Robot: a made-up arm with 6 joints. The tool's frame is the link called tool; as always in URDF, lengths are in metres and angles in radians. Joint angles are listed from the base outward. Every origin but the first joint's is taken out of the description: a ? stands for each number. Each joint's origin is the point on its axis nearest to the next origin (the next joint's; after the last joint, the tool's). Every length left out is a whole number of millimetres.
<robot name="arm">
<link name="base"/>
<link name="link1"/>
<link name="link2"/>
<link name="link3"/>
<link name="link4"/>
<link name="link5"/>
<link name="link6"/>
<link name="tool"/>
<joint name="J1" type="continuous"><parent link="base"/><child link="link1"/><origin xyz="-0.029 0 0.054" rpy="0 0 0"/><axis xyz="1 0 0"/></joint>
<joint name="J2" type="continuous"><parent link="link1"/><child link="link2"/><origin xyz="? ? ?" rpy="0 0 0"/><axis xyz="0 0 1"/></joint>
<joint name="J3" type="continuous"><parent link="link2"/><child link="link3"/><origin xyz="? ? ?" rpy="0 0 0"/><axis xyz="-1 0 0"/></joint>
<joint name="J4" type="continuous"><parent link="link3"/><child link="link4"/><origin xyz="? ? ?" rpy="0 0 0"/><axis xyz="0 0 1"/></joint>
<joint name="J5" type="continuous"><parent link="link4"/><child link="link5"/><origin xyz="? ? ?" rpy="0 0 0"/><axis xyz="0 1 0"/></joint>
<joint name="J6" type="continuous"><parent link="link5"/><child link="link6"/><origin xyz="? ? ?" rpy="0 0 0"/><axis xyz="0 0 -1"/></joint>
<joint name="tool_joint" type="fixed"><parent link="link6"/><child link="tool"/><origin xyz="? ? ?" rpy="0 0 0"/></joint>
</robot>
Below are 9 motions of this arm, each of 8 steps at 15 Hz.
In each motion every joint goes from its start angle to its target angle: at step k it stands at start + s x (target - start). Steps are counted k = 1, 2, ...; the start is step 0. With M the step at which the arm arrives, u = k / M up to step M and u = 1 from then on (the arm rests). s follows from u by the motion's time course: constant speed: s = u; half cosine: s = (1 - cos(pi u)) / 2; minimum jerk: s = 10 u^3 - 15 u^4 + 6 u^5.
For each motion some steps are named. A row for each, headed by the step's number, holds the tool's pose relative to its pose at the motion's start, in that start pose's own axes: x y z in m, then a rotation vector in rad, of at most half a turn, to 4 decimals.
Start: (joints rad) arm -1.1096 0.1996 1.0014 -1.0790 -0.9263 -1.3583
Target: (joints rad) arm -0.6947 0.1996 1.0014 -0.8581 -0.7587 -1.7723
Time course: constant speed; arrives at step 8
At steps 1, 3, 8:
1: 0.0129 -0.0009 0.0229 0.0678 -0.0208 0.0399
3: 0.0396 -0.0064 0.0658 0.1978 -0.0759 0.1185
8: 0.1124 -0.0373 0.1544 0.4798 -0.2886 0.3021

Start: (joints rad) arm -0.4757 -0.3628 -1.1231 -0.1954 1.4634 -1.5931
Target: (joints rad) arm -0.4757 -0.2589 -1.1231 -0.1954 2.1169 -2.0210
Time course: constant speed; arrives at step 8
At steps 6, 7, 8:
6: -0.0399 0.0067 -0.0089 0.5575 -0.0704 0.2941
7: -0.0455 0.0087 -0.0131 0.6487 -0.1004 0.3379
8: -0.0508 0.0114 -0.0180 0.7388 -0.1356 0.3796

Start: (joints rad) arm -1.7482 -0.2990 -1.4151 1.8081 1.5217 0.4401
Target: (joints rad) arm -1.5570 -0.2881 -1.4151 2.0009 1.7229 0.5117
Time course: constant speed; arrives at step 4
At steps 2, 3, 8:
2: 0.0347 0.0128 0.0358 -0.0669 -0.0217 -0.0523
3: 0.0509 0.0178 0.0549 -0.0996 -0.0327 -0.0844
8: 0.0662 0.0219 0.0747 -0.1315 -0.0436 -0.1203

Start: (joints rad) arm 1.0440 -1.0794 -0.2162 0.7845 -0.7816 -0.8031
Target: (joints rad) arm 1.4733 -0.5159 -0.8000 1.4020 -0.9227 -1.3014
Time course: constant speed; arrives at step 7
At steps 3, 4, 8:
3: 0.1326 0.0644 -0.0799 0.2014 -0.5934 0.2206
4: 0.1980 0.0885 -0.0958 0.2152 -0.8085 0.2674
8: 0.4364 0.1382 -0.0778 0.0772 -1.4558 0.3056

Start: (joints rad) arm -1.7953 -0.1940 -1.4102 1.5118 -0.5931 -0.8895
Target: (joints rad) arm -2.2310 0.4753 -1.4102 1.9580 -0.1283 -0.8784
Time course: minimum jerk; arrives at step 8
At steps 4, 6, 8:
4: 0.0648 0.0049 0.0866 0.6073 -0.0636 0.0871
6: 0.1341 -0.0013 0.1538 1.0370 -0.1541 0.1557
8: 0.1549 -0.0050 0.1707 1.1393 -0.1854 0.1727

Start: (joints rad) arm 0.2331 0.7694 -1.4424 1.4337 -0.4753 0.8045
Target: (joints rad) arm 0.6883 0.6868 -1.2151 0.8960 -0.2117 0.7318
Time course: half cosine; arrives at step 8
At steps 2, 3, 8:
2: 0.0026 -0.0254 -0.0184 -0.0354 -0.0067 -0.0138
3: 0.0074 -0.0523 -0.0400 -0.0723 -0.0148 -0.0317
8: 0.0470 -0.1472 -0.1453 -0.1941 -0.0524 -0.1432

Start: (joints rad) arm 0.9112 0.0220 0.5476 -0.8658 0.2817 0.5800
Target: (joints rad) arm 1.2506 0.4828 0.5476 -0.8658 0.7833 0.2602
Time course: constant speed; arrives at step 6
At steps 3, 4, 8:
3: -0.0779 0.0202 -0.0104 -0.0277 0.3134 0.4138
4: -0.1032 0.0281 -0.0098 -0.0294 0.4104 0.5556
8: -0.1518 0.0467 -0.0034 -0.0227 0.5914 0.8436

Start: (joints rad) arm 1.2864 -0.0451 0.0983 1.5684 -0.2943 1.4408
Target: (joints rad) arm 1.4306 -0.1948 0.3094 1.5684 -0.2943 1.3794
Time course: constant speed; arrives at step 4
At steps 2, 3, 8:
2: 0.0059 0.0188 -0.0126 -0.0340 0.0001 -0.0442
3: 0.0073 0.0286 -0.0177 -0.0503 0.0054 -0.0666
8: 0.0076 0.0387 -0.0220 -0.0660 0.0143 -0.0889

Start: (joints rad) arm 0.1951 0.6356 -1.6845 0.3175 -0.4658 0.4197
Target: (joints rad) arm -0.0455 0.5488 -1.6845 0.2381 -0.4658 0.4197
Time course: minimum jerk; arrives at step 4
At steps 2, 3, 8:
2: -0.0061 0.0042 0.0334 -0.1233 -0.0768 -0.0436
3: -0.0112 0.0096 0.0596 -0.2202 -0.1394 -0.0747
8: -0.0125 0.0113 0.0664 -0.2453 -0.1560 -0.0823

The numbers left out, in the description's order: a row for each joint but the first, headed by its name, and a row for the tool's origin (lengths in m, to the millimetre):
J2: 0 -0.049 -0.391
J3: -0.184 -0.015 0
J4: 0 0.089 -0.257
J5: -0.082 -0.224 0
J6: 0.082 0 -0.028
tool: -0.096 0.101 0

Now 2 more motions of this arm.
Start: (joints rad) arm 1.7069 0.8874 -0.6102 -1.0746 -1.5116 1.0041
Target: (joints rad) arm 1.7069 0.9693 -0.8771 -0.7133 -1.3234 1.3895
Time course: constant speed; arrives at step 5
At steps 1, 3, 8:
1: 0.0138 0.0104 -0.0072 -0.0329 0.1195 -0.0890
3: 0.0369 0.0281 -0.0292 -0.1227 0.3498 -0.2643
8: 0.0510 0.0412 -0.0589 -0.2427 0.5673 -0.4326

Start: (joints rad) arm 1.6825 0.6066 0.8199 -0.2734 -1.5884 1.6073
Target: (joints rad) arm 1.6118 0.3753 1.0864 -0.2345 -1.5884 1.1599
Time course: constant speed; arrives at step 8
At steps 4, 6, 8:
4: -0.0088 -0.0017 0.0129 -0.0582 -0.0321 0.4083
6: -0.0081 -0.0047 0.0194 -0.0934 -0.0392 0.6129
8: -0.0036 -0.0079 0.0264 -0.1321 -0.0397 0.8174

